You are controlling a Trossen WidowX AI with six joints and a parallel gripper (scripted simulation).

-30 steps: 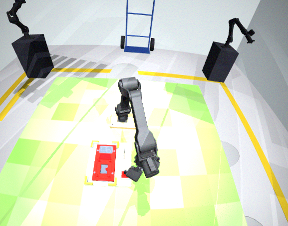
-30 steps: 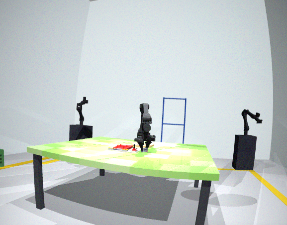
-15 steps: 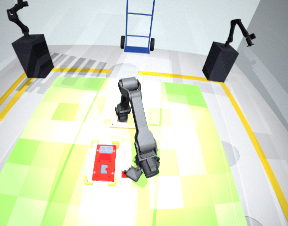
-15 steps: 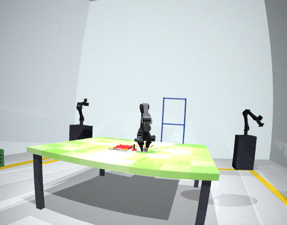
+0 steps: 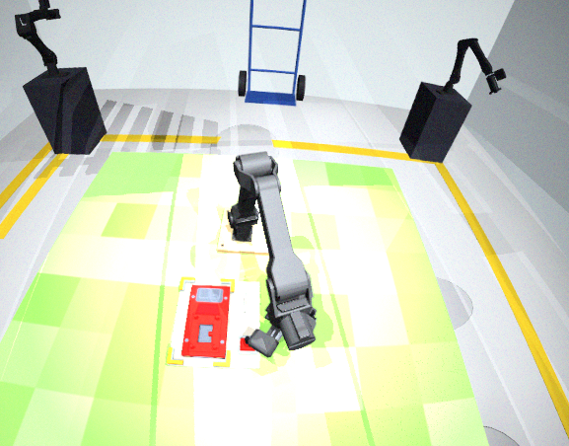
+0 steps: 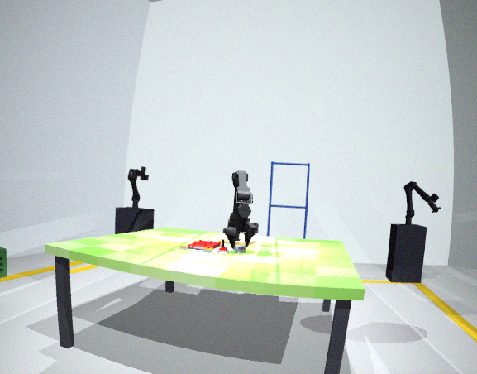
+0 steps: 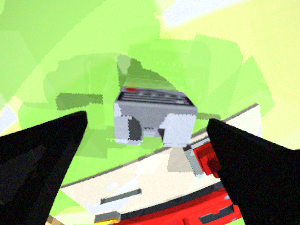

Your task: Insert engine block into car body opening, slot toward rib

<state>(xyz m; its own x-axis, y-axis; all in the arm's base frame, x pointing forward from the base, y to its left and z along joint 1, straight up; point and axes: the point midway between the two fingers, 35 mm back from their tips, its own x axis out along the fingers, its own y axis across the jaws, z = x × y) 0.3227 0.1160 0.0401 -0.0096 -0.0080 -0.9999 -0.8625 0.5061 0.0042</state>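
Right now the grey engine block is right at my gripper tip.
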